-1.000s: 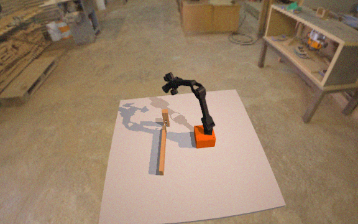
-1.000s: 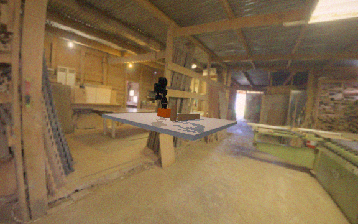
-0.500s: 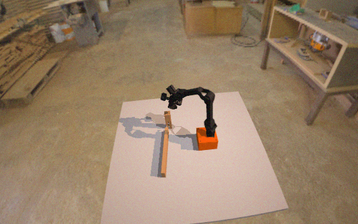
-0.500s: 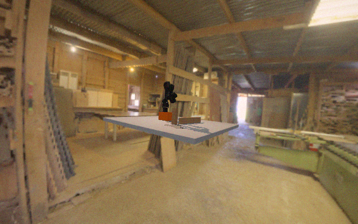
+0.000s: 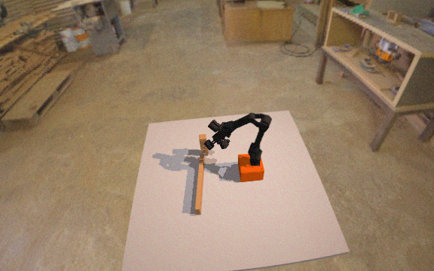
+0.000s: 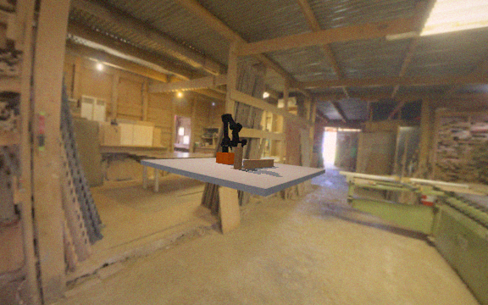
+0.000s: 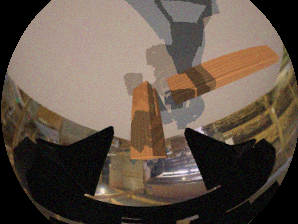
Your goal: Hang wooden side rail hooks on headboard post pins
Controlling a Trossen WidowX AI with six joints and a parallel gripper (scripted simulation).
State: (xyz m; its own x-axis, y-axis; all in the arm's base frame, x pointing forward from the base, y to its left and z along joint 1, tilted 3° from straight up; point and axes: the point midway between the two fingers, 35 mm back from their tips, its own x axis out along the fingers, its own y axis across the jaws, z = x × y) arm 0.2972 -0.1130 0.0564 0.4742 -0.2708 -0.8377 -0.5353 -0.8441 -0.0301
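My gripper tip is 60 mm short of the upright headboard post, 30 mm to the left of it and 70 mm above it.
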